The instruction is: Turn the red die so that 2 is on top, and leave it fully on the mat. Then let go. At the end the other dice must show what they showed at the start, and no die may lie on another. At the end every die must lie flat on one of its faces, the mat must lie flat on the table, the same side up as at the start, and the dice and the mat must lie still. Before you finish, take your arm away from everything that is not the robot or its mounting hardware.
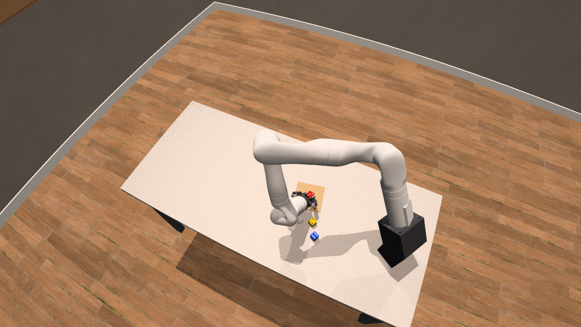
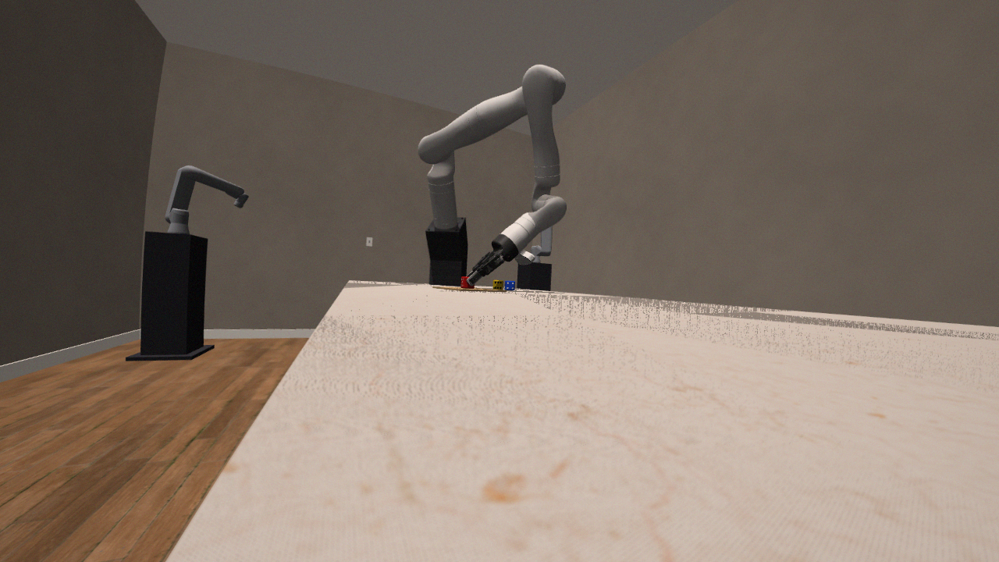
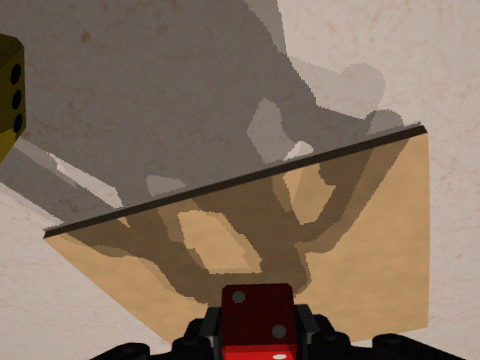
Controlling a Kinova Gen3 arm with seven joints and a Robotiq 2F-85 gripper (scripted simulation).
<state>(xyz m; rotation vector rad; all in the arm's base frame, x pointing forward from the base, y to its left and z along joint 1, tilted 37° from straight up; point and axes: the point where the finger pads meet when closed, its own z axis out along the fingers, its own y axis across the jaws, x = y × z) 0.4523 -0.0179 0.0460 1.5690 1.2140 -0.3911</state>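
Right now my hand is 10 mm to the left of the red die and 10 mm above it. From my hand the other things lie so: blue die (170 mm to the left, 100 mm behind, 10 mm below); then yellow die (110 mm to the left, 70 mm behind, 10 mm below); then tan mat (30 mm below, 10 mm to the right, 10 mm ahead).
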